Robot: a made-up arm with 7 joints. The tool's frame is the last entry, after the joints. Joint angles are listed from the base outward.
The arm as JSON. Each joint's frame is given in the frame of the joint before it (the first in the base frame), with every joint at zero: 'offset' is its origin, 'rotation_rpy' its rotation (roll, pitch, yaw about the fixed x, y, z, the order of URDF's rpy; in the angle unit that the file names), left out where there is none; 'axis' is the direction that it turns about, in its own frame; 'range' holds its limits. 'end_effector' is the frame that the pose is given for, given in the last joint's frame.
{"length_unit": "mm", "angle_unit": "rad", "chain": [
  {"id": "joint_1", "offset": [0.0, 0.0, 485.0], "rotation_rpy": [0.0, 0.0, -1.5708], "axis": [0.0, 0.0, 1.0], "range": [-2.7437, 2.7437]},
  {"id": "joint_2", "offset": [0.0, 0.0, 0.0], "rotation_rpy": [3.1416, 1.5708, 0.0], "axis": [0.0, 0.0, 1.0], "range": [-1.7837, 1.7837]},
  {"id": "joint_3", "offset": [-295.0, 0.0, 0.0], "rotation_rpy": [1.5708, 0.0, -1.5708], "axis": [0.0, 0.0, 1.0], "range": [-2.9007, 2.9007]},
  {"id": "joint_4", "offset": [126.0, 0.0, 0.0], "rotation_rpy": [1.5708, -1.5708, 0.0], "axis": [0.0, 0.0, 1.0], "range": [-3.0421, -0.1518]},
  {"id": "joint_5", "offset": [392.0, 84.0, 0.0], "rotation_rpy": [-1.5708, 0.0, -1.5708], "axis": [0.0, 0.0, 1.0], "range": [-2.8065, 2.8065]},
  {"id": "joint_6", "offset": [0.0, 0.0, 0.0], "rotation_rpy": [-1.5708, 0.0, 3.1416], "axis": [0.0, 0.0, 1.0], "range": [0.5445, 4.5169]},
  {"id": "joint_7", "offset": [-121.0, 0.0, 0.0], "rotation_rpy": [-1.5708, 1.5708, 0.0], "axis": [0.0, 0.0, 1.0], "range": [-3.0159, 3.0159]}
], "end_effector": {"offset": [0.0, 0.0, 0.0], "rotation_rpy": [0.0, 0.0, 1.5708]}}
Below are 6 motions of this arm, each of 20 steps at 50 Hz.
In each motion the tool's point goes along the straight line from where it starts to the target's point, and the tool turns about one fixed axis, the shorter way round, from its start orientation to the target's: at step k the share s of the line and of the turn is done. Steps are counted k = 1, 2, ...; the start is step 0. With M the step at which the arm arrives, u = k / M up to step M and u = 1 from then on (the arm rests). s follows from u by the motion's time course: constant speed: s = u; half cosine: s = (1 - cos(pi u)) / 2; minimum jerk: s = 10 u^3 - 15 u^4 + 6 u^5.
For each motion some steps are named. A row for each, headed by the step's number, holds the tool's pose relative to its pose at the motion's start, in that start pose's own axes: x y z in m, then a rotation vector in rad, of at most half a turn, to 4 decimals.
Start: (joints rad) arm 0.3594 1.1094 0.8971 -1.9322 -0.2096 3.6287 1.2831
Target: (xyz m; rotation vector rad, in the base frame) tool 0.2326 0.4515 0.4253 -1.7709 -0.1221 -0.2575
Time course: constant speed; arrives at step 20
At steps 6, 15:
6: -0.0116 0.0042 -0.0312 0.0788 0.0125 -0.2154
15: -0.0289 0.0105 -0.0781 0.1971 0.0311 -0.5385

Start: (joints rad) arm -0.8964 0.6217 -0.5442 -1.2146 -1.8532 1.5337 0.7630
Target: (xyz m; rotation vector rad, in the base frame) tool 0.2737 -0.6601 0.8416 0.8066 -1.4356 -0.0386
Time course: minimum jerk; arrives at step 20
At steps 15, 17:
15: 0.0405 0.1911 0.0371 0.5781 -0.2761 0.4597
17: 0.0439 0.2075 0.0403 0.6277 -0.2997 0.4991

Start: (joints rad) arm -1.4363 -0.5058 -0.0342 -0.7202 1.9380 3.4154 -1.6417
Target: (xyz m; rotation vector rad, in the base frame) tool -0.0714 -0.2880 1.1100 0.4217 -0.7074 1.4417
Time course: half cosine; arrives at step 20
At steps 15, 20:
15: -0.2337 0.0510 0.0256 -0.0277 -0.3291 -0.4044
20: -0.2738 0.0597 0.0300 -0.0325 -0.3855 -0.4738

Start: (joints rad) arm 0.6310 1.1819 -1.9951 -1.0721 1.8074 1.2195 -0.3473
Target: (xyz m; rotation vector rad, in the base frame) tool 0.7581 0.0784 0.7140 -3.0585 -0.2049 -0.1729
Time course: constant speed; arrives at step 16
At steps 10, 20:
10: -0.0095 -0.0824 0.1367 -0.0961 -0.1497 -0.1116
20: -0.0152 -0.1318 0.2187 -0.1538 -0.2395 -0.1786

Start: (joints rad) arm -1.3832 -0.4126 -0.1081 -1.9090 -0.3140 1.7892 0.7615
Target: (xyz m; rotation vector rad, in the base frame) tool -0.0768 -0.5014 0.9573 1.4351 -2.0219 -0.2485
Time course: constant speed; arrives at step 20
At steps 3, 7, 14, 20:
3: 0.0099 0.0126 0.0032 -0.0582 0.0173 -0.0582
7: 0.0232 0.0294 0.0074 -0.1358 0.0403 -0.1358
14: 0.0463 0.0589 0.0148 -0.2716 0.0806 -0.2716
20: 0.0662 0.0841 0.0211 -0.3880 0.1152 -0.3881

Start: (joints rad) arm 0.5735 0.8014 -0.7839 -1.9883 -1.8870 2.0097 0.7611
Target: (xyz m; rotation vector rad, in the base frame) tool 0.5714 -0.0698 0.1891 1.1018 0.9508 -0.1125
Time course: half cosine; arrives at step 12
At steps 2, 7, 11, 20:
2: 0.0022 -0.0032 -0.0030 -0.0010 0.0149 -0.0133
7: 0.0204 -0.0302 -0.0280 -0.0095 0.1402 -0.1246
11: 0.0319 -0.0471 -0.0438 -0.0148 0.2190 -0.1945
20: 0.0324 -0.0479 -0.0445 -0.0151 0.2228 -0.1979

